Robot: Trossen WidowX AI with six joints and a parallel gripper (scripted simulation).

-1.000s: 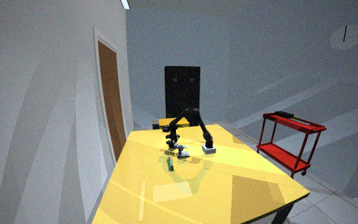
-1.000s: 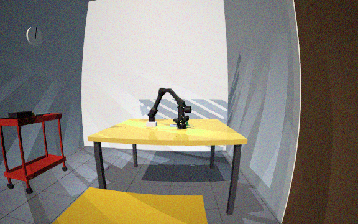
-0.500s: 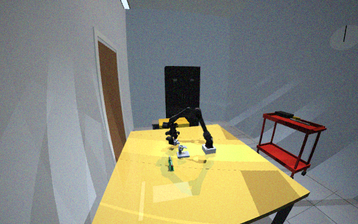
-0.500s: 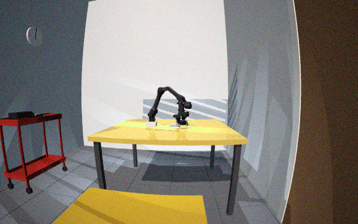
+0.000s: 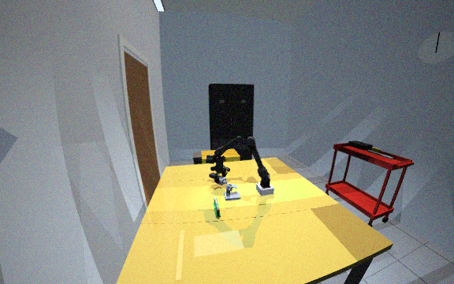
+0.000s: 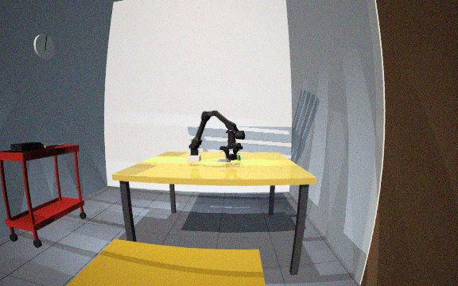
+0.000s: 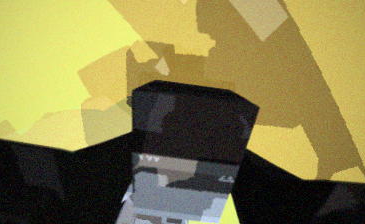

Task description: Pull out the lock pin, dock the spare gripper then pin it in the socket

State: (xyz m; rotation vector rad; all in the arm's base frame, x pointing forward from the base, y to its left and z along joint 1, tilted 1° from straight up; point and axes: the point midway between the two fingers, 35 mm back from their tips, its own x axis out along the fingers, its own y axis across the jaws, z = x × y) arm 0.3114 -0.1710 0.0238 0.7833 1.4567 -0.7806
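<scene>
My gripper tip is now 1 cm past the spare gripper, 1 cm to the right of it and 2 cm below it. The rest, counted from my gripper tip: green bracket (9 cm ahead, 27 cm to the left, 2 cm below); then mount (4 cm behind, 16 cm to the left, 1 cm above).
</scene>
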